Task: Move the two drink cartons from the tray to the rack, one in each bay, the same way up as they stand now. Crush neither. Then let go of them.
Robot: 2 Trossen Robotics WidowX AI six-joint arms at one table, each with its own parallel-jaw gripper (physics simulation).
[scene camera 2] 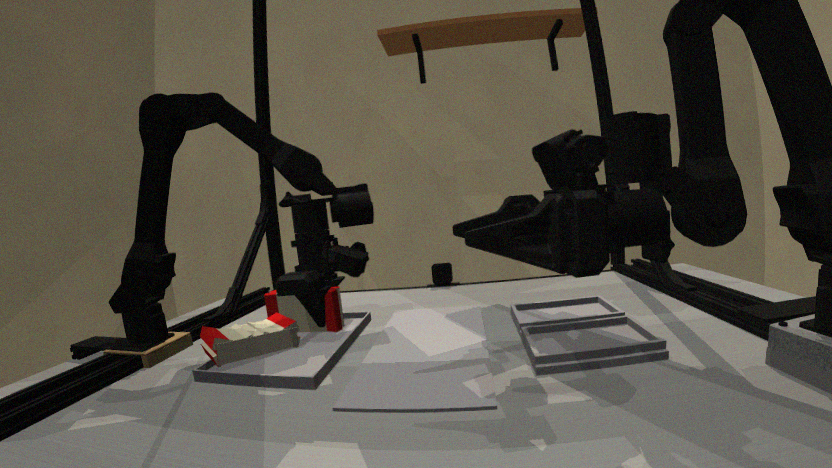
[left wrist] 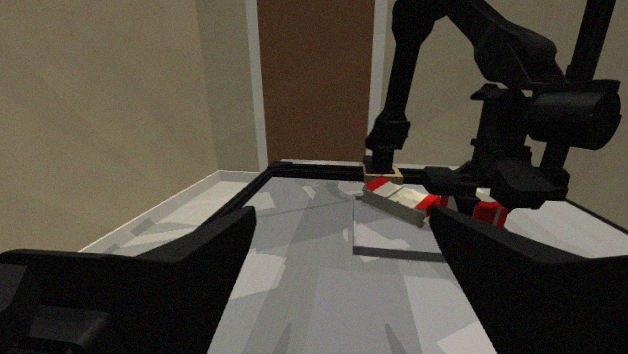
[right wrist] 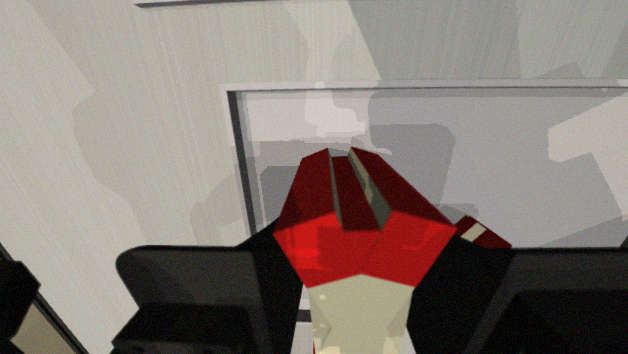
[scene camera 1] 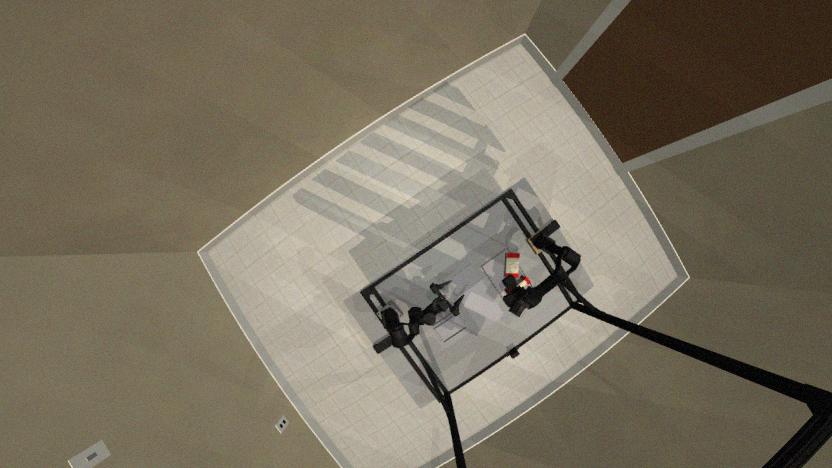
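Where they show: left gripper, fingertip midpoint: point(scene camera 2: 458, 234) point(left wrist: 342, 214) point(scene camera 1: 458, 287); right gripper, fingertip midpoint: point(scene camera 2: 325, 323) point(right wrist: 340, 201) point(scene camera 1: 510, 289); left arm's base, origin of the base link: point(scene camera 1: 389, 314); right arm's base, origin of the base link: point(scene camera 2: 148, 341) point(left wrist: 381, 169) point(scene camera 1: 539, 241).
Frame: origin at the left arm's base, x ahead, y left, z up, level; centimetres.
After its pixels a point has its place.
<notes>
One drink carton point(scene camera 1: 521, 283) @[x 62.7, y -32.5, z 3.1 cm] point(scene camera 2: 333, 308) @[x 54.9, y -31.0, z 0.3 cm] point(left wrist: 490, 212) @[x 54.3, y -32.2, z 2.3 cm] point(right wrist: 365, 310) @[x 57.6, y -33.0, z 3.0 cm], red-ended with cream sides, stands in the tray point(scene camera 1: 491, 281) @[x 52.1, y -22.7, z -3.0 cm] point(scene camera 2: 256, 381) @[x 60.9, y -13.8, z -3.7 cm] point(right wrist: 240, 160) @[x 54.2, y -38.5, z -3.1 cm]. My right gripper point(scene camera 2: 317, 314) @[x 57.3, y -33.2, z -2.9 cm] point(right wrist: 340, 201) @[x 57.3, y -33.2, z -2.9 cm] is shut on it from above; its sides are pinched inward and creased. The second carton point(scene camera 1: 512, 264) @[x 66.2, y -22.7, z -0.2 cm] point(scene camera 2: 256, 343) @[x 63.7, y -20.5, z -1.3 cm] point(left wrist: 395, 200) @[x 63.3, y -21.5, z -0.3 cm] sits low and slanted beside it, its top creased; a red corner shows behind the right finger in the right wrist view. My left gripper point(scene camera 1: 456, 291) @[x 36.3, y -9.7, z 12.0 cm] point(scene camera 2: 459, 232) @[x 36.3, y -9.7, z 12.0 cm] point(left wrist: 342, 214) @[x 36.3, y -9.7, z 12.0 cm] is open and empty, above the table. The two-bay rack point(scene camera 1: 454, 334) @[x 18.4, y -31.5, z -3.3 cm] point(scene camera 2: 599, 352) @[x 21.4, y -11.7, z -2.7 cm] holds no carton.
A flat pale mat point(scene camera 2: 418, 387) @[x 41.5, y -11.6, z -4.0 cm] lies between tray and rack. Black frame rails point(scene camera 2: 75, 381) @[x 85.7, y -9.9, z -2.4 cm] border the table, with an upright post point(scene camera 2: 264, 145) behind the right arm. A wooden shelf point(scene camera 2: 482, 32) is on the wall. A small black block point(scene camera 2: 441, 274) @[x 36.2, y -59.8, z -1.3 cm] stands at the far edge.
</notes>
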